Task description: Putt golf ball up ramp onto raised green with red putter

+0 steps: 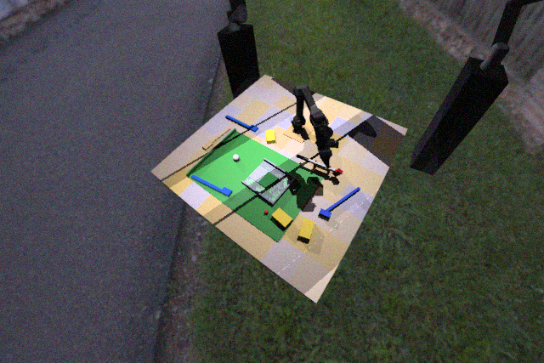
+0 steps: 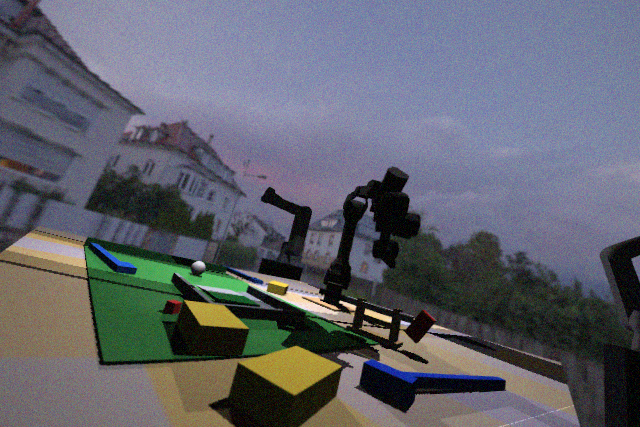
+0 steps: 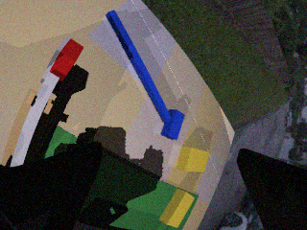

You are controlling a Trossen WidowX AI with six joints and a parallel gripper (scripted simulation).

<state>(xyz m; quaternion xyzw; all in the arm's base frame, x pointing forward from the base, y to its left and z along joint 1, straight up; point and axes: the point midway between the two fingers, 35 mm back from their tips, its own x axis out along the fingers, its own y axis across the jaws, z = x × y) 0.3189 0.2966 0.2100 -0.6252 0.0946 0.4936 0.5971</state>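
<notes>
The red putter lies 13 cm below my gripper tip, 8 cm behind it and 6 cm to the right of it. From my gripper tip the other things lie so: green mat: 42 cm to the right, 19 cm below, 13 cm ahead; small red cube: 31 cm ahead, 22 cm to the right, 18 cm below; small wooden stand: 15 cm below, 8 cm behind, 4 cm to the right.
</notes>
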